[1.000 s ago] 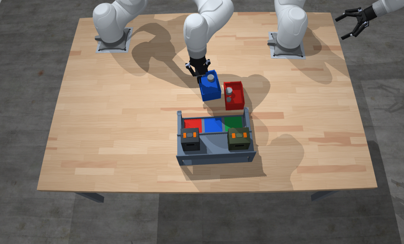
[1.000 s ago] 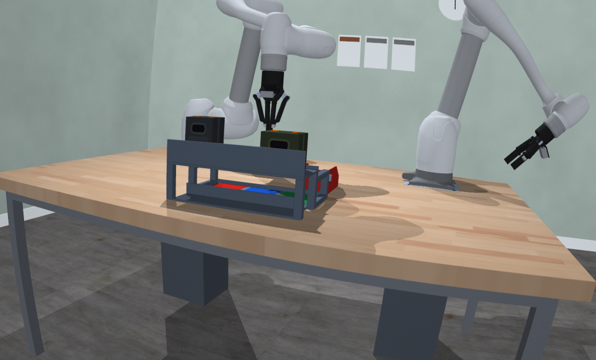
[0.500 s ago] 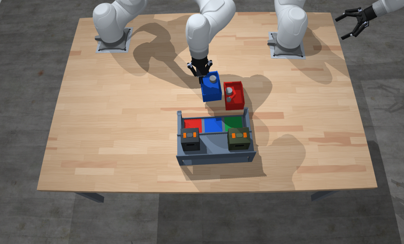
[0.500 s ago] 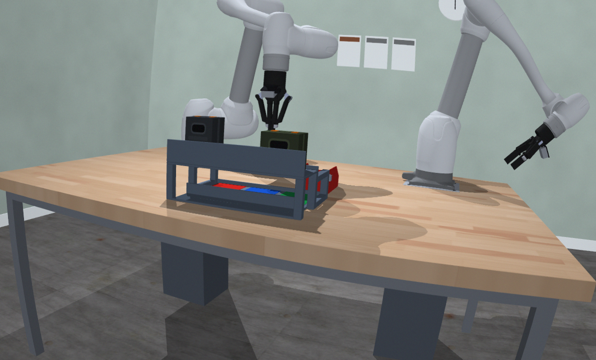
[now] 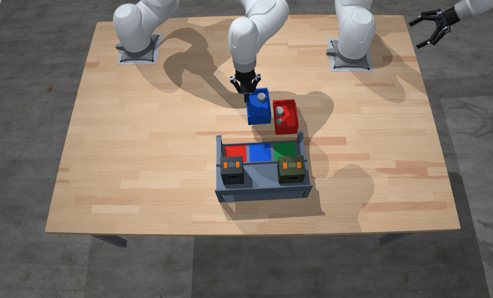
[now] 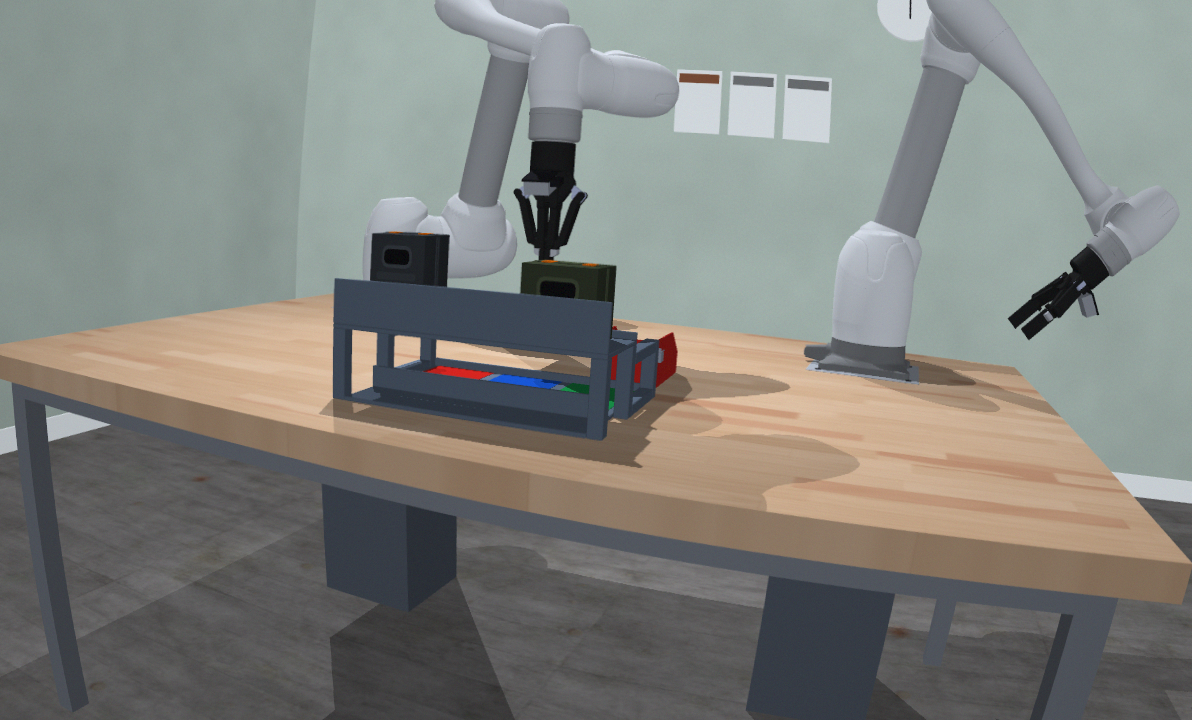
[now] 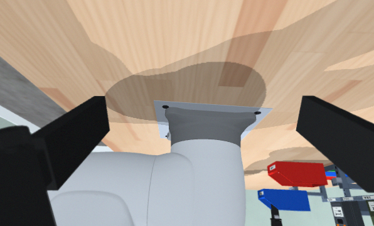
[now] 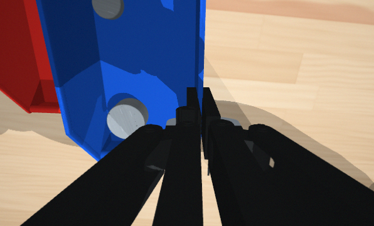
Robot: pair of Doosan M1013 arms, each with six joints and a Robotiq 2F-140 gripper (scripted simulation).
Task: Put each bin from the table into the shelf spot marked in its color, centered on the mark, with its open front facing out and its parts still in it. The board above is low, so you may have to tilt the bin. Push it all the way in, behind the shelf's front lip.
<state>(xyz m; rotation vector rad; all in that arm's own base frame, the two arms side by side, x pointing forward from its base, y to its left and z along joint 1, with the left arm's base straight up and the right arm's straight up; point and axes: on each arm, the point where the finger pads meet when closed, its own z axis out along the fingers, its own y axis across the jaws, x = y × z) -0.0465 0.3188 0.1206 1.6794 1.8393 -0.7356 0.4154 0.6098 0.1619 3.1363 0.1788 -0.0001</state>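
Note:
The blue bin is 1 cm ahead of my right hand, 5 cm to the left of it and 4 cm below it. Round my right hand: grey shelf: 27 cm ahead, 8 cm to the left, 9 cm below; then red bin: 1 cm ahead, 18 cm to the left, 12 cm below.

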